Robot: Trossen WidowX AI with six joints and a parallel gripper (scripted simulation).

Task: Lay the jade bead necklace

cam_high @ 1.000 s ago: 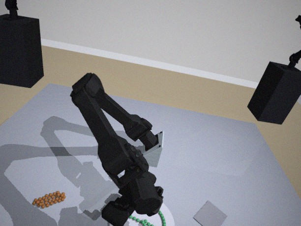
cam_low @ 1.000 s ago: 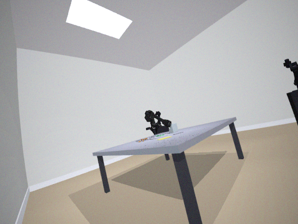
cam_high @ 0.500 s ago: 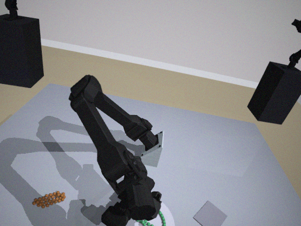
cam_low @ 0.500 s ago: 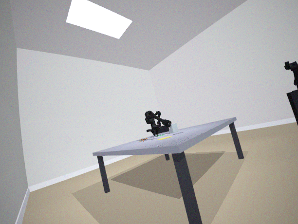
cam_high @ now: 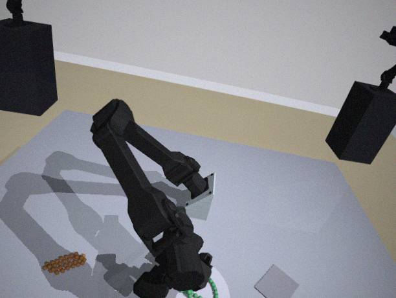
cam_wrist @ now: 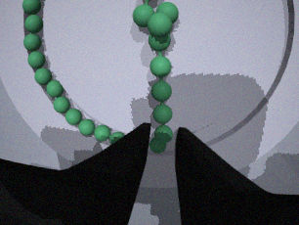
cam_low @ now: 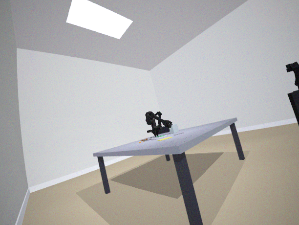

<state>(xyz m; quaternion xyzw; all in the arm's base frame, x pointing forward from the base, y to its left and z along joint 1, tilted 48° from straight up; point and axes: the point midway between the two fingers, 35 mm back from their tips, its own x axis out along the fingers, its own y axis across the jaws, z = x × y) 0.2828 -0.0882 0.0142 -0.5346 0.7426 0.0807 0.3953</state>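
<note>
The round bead board is 2 cm ahead of my gripper tip, 5 cm to the left of it and 1 cm below it. Round my gripper tip: yellow strip: 21 cm ahead, 27 cm to the left, 1 cm below; flat grey square: 3 cm behind, 28 cm to the left, 1 cm below.
</note>
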